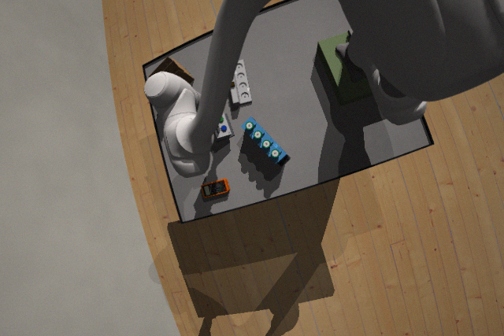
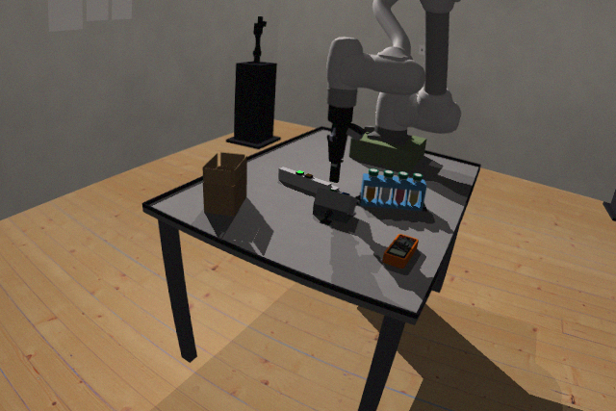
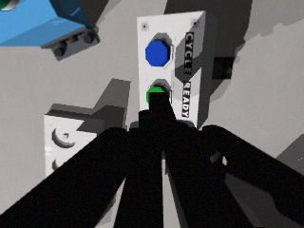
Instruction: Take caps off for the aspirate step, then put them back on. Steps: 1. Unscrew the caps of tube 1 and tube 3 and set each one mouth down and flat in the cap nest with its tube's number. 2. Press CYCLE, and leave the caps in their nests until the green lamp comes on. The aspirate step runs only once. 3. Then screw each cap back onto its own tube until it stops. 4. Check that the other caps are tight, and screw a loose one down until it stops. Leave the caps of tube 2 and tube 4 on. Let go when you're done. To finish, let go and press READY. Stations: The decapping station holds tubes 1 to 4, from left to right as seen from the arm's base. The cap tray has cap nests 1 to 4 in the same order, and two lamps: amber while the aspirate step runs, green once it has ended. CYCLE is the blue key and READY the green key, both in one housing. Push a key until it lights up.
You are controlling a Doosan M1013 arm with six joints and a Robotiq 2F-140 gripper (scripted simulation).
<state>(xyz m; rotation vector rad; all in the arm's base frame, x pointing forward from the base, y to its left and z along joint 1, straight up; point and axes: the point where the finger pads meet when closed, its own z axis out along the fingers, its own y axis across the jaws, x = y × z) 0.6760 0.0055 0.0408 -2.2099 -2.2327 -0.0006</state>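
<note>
Right now the green key is 70 mm below my hand. From my hand the other things lie so: cap 2: 160 mm behind, 190 mm to the left, 20 mm below; key housing: 20 mm ahead, 20 mm to the left, 80 mm below; blue key: 40 mm to the left, 70 mm below.
</note>
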